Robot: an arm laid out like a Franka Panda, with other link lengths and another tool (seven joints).
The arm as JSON. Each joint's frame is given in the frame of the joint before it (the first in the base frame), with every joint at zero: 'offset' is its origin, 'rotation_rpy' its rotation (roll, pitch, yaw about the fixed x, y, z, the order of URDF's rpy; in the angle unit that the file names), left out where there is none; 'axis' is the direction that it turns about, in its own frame. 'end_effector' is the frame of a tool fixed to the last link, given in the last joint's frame.
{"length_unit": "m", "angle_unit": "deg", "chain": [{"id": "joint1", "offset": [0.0, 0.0, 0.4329], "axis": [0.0, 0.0, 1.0]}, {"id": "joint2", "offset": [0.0, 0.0, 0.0], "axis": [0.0, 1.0, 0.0]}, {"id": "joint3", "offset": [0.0, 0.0, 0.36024], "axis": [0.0, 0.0, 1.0]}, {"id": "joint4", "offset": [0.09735, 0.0, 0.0], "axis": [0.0, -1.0, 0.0]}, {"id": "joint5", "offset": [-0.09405, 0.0, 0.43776], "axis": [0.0, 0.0, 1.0]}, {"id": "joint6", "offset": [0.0, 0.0, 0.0], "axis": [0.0, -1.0, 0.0]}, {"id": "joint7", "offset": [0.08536, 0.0, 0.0], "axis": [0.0, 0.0, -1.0]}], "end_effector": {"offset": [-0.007, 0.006, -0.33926], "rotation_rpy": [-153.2, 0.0, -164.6]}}
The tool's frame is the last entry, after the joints.
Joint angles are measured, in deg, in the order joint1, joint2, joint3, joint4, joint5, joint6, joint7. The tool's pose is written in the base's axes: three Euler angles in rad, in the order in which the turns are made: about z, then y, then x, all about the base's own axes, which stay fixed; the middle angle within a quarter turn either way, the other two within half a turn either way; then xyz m. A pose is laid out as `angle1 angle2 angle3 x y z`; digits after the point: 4 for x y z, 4 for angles.
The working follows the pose.
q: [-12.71, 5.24, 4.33, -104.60, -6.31, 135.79, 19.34]
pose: -2.7736 0.3069 2.5101 0.7844 -0.1278 0.4532
Where each joint sits with the arm in this pose, in the base's axes (m; each line is computed from the numbers above, not from the rounded line before):
joint1: 0.0000 0.0000 0.4329
joint2: 0.0000 0.0000 0.4329
joint3: 0.0321 -0.0072 0.7916
joint4: 0.1280 -0.0213 0.7828
joint5: 0.5670 -0.0857 0.7228
joint6: 0.5670 -0.0857 0.7228
joint7: 0.6438 -0.0905 0.7598
the tool: 0.7844 -0.1278 0.4532

